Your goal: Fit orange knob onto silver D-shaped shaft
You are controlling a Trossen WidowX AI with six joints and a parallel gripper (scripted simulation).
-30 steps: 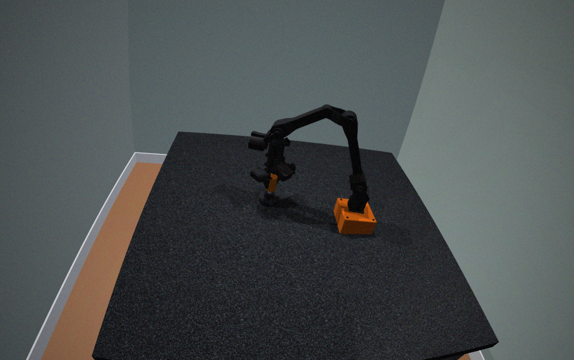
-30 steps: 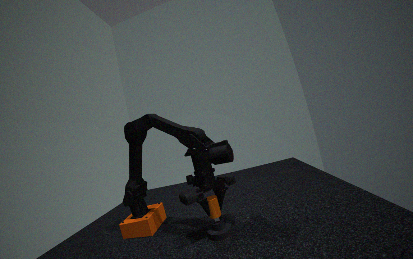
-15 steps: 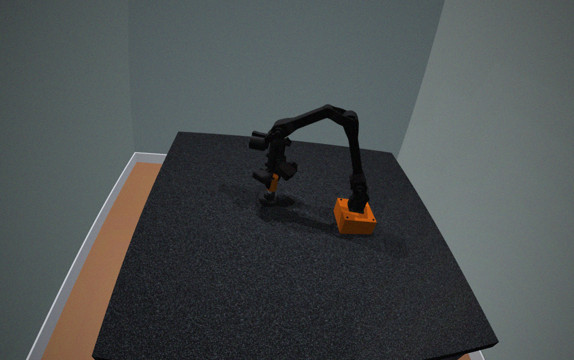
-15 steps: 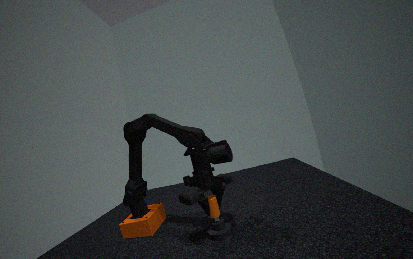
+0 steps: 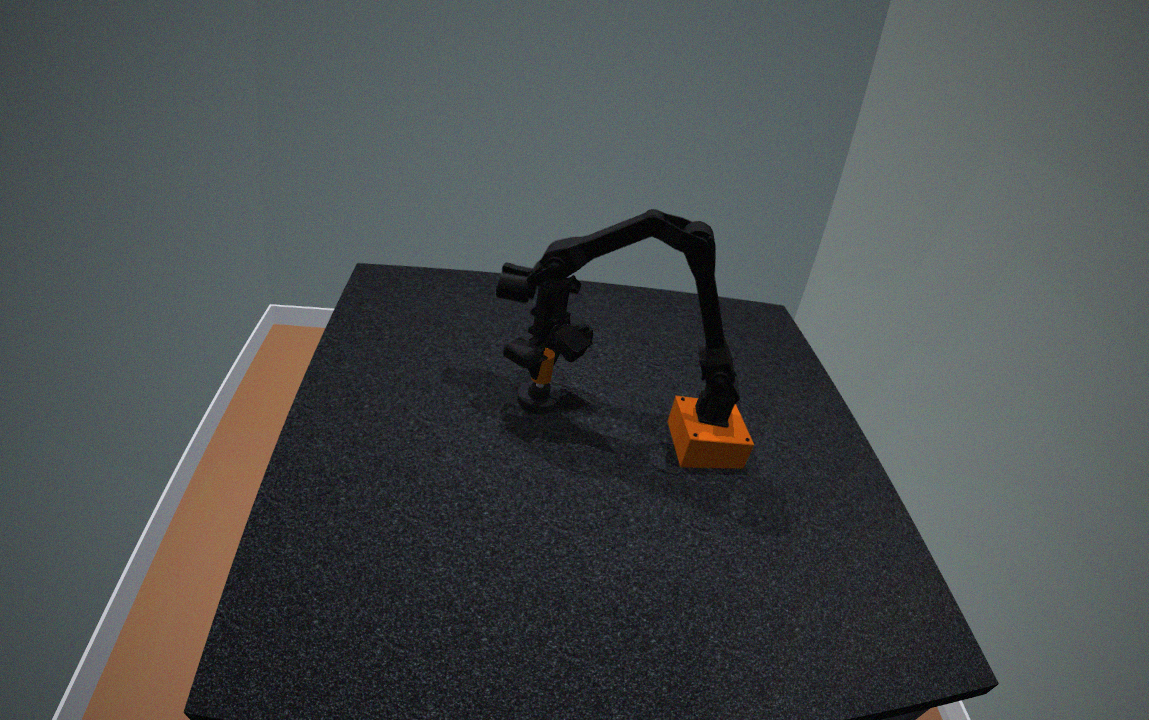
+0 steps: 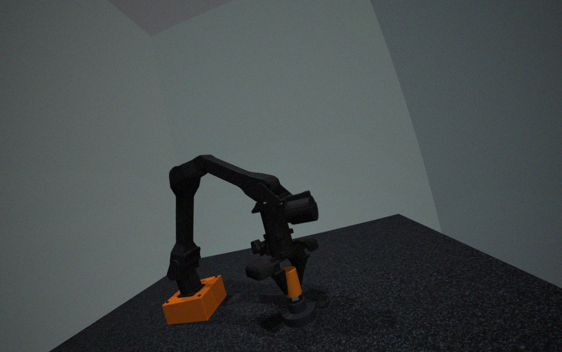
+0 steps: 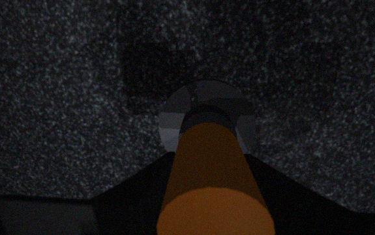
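My gripper tip is now 4 cm above the dark round pedestal. Round my gripper tip: orange knob: 3 cm above.
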